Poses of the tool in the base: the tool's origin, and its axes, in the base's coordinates. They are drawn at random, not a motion.
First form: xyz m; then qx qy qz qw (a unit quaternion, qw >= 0).
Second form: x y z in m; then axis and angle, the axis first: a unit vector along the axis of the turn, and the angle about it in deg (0 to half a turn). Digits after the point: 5 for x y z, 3 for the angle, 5 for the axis.
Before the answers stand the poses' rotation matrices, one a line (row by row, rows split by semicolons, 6 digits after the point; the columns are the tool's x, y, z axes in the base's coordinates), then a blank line. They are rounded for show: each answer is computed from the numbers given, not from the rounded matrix.
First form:
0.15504, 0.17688, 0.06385, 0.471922, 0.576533, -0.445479, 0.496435
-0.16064, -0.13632, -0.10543, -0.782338, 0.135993, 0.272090, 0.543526
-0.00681, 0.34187, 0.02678, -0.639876, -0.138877, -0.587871, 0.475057
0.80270, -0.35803, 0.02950, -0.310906, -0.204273, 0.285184, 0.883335
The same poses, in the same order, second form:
-0.061684 0.986460 0.151960; 0.101854 0.157676 -0.982224; -0.992885 -0.045109 -0.110201
0.814946 -0.508561 -0.277901; 0.082991 -0.372171 0.924446; -0.573564 -0.776437 -0.261093
0.270241 0.736273 0.620380; -0.380817 -0.510068 0.771239; 0.884278 -0.444672 0.142543
0.753885 -0.376806 -0.538213; 0.630845 0.644015 0.432757; 0.183552 -0.665779 0.723220

0.15504, 0.17688, 0.06385, 0.54364, 0.66415, -0.51318, 120.471
-0.16064, -0.13632, -0.10543, -0.93203, 0.16201, 0.32415, 114.152
-0.00681, 0.34187, 0.02678, -0.72717, -0.15782, -0.66807, 123.274
0.80270, -0.35803, 0.02950, -0.66328, -0.43579, 0.60840, 55.905

